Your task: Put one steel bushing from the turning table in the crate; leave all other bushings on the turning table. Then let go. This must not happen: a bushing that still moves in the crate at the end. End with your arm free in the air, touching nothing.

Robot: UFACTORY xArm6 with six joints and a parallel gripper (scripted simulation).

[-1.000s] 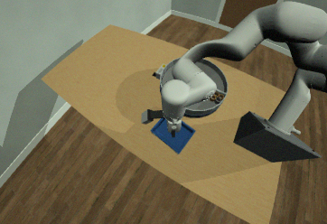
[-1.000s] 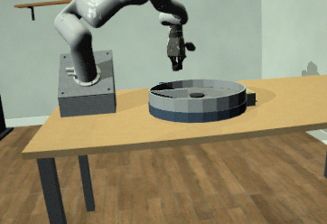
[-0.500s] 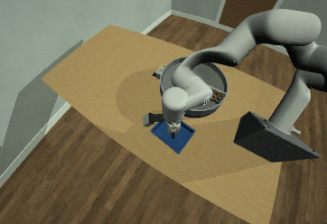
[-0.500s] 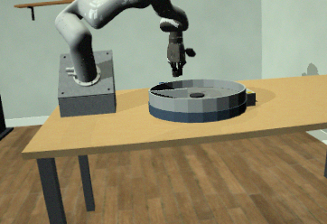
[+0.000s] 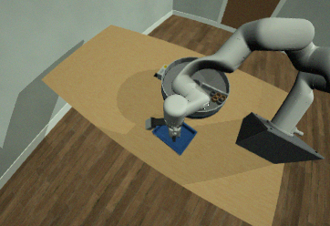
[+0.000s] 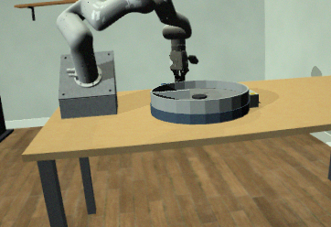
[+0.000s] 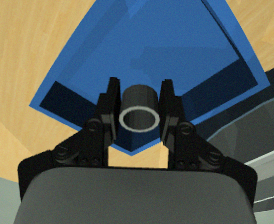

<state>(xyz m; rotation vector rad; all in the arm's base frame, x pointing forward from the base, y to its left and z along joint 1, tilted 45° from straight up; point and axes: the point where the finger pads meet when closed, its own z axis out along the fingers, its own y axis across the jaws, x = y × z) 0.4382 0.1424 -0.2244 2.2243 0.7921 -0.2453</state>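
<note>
My gripper is now 10 mm past the blue crate, 10 mm to the left of it and 60 mm above it. The rest, counted from my hand: round grey turning table 50 mm ahead, 340 mm to the right, 30 mm below.
</note>
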